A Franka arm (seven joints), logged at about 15 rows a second.
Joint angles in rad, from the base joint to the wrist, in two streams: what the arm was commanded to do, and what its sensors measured. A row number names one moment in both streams.
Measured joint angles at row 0:
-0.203, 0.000, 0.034, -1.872, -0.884, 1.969, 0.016
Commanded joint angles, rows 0 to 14:
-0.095, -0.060, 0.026, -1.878, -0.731, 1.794, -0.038
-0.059, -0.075, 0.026, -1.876, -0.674, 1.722, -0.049
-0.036, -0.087, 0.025, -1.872, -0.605, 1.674, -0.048
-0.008, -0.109, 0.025, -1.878, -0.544, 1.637, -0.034
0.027, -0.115, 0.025, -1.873, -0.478, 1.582, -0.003
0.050, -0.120, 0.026, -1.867, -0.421, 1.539, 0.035
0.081, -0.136, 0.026, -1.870, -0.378, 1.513, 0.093
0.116, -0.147, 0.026, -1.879, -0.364, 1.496, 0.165
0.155, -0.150, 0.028, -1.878, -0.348, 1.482, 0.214
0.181, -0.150, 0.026, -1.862, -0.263, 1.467, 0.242
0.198, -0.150, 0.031, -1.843, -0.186, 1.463, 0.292
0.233, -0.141, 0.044, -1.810, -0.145, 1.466, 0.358
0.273, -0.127, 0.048, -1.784, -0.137, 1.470, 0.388
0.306, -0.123, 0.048, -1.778, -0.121, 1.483, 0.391
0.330, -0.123, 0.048, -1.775, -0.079, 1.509, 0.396
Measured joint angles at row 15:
0.279, -0.140, 0.055, -1.813, -0.138, 1.498, 0.364
